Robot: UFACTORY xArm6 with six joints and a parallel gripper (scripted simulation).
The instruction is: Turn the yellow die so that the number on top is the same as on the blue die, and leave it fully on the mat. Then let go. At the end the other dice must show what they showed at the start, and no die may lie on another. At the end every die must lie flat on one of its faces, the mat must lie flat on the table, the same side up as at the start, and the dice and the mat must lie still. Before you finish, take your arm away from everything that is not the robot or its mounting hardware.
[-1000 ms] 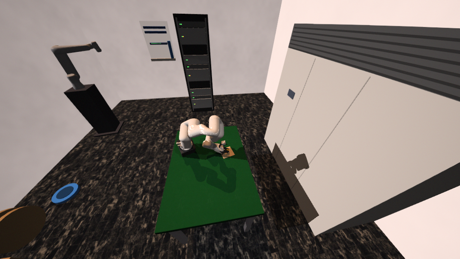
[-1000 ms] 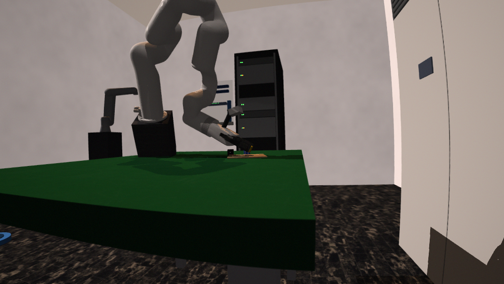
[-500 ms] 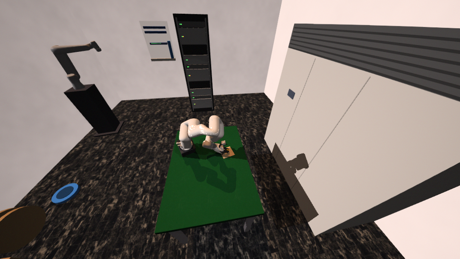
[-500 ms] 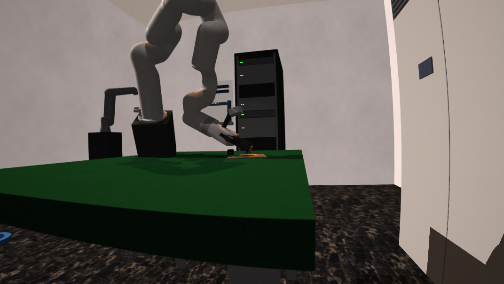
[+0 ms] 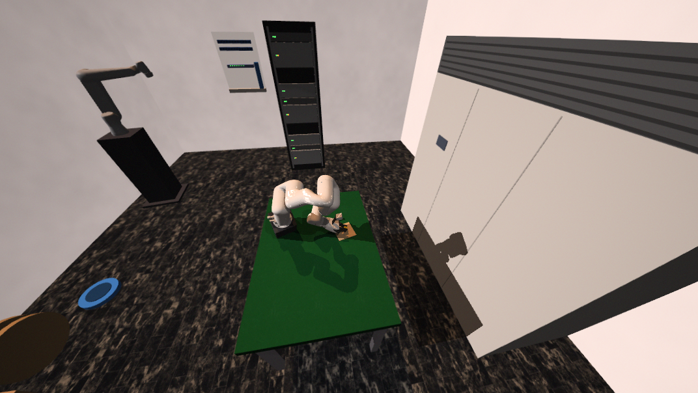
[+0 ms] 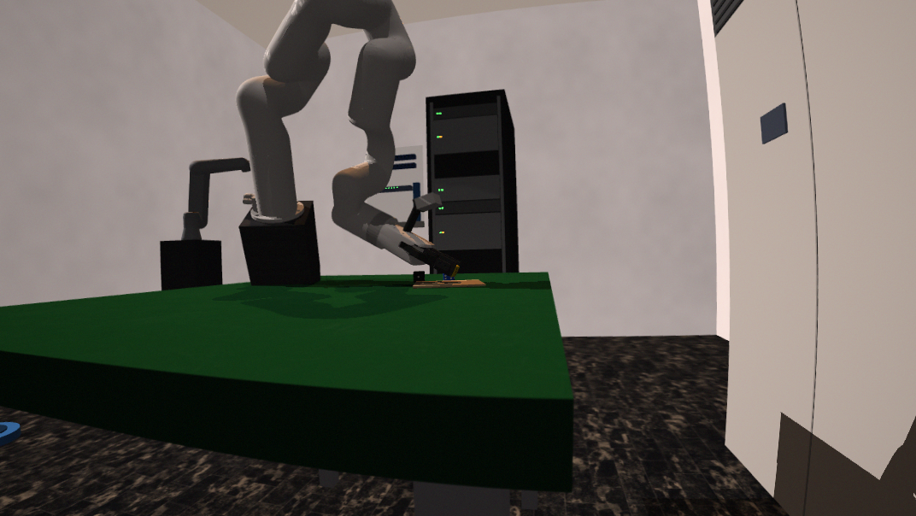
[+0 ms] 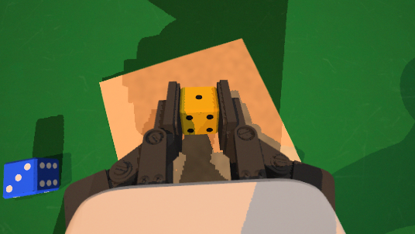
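The yellow die lies 1 cm below my hand and 1 cm ahead of it. The rest, counted from my hand: black die (11 cm to the left, 8 cm behind, 3 cm below); blue die (13 cm to the left, 3 cm below, 1 cm behind); mat (4 cm below).
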